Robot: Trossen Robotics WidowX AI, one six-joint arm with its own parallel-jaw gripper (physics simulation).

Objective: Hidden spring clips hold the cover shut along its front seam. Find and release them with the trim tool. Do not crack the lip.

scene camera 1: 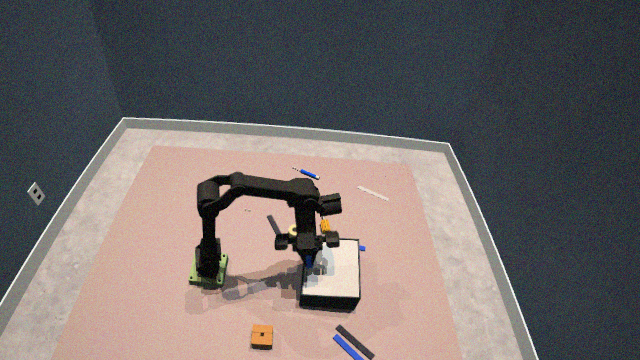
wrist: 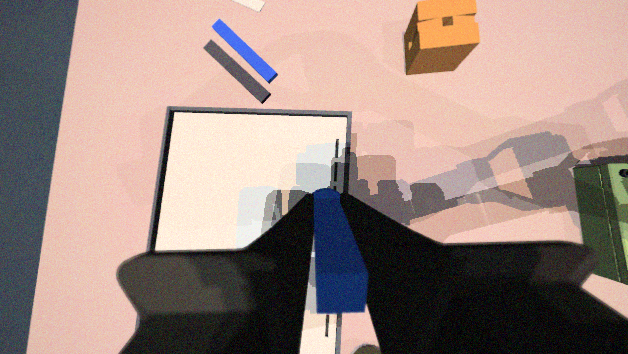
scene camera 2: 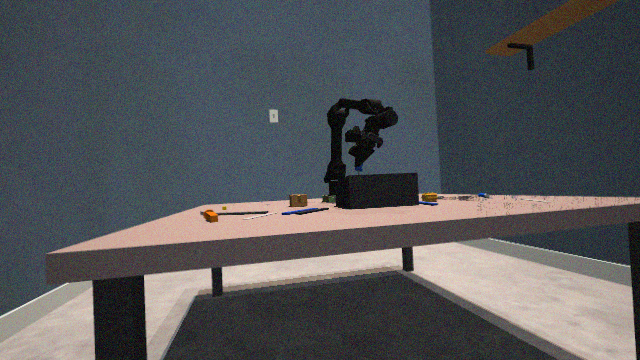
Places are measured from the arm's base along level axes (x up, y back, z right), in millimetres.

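Pixels of known places: gripper, fingertip midpoint: (scene camera 1: 309, 264) (wrist: 326, 200) (scene camera 2: 356, 166); arm's base, origin of the base link: (scene camera 1: 208, 269) (scene camera 2: 335, 195).
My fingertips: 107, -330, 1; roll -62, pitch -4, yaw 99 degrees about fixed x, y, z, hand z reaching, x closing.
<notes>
For each thing: its top centre in the pictures, then the offset to it from my fingertips, as dx, dy, dz. "spot": a spot on its surface instead.
- dark box, middle of its top: (wrist: 239, 228) (scene camera 1: 332, 264) (scene camera 2: 373, 175) -36, -77, -29
- cream cover, surface spot: (wrist: 215, 170) (scene camera 1: 342, 280) spot: -44, -112, +22
- trim tool, middle of its top: (wrist: 314, 238) (scene camera 1: 310, 253) (scene camera 2: 358, 152) +51, +1, -10
- orange block, middle of its top: (wrist: 447, 21) (scene camera 1: 262, 334) (scene camera 2: 297, 194) -92, +122, +203
- dark bar, middle of its top: (wrist: 234, 69) (scene camera 2: 313, 210) (scene camera 1: 355, 341) -132, -164, +196
- blue bar, middle of its top: (wrist: 242, 48) (scene camera 2: 301, 210) (scene camera 1: 352, 352) -131, -153, +230
- yellow object, middle of its top: (scene camera 1: 325, 219) (scene camera 2: 433, 192) -105, -60, -262
- blue-handled tool, middle of its top: (scene camera 1: 305, 170) -119, +32, -541
- white strip, middle of its top: (scene camera 1: 373, 193) -136, -275, -459
A dark box (scene camera 2: 382, 191) with a cream cover (scene camera 1: 342, 280) (wrist: 215, 170) stands on the table. Thin dark slots (wrist: 337, 150) run along the cover's edge on the robot base's side. My gripper (scene camera 1: 308, 255) (scene camera 2: 361, 158) (wrist: 326, 200) is shut on the blue handle of the trim tool (scene camera 1: 308, 261) (scene camera 2: 359, 168) (wrist: 340, 250), above that edge. In scene camera 2 a thin tip points down from the handle close to the box's top. In the wrist view the fingers and handle hide the tip and part of the slots. I cannot tell whether the tip touches the cover. No spring clip can be made out.
An orange block (scene camera 1: 262, 336) (scene camera 2: 298, 200) (wrist: 442, 37), a dark bar (scene camera 1: 355, 341) (wrist: 237, 71) and a blue bar (scene camera 1: 347, 347) (wrist: 245, 51) lie near the box. A yellow object (scene camera 1: 325, 225) (scene camera 2: 429, 197), a blue-handled tool (scene camera 1: 309, 174) and a white strip (scene camera 1: 373, 193) lie beyond it.
</notes>
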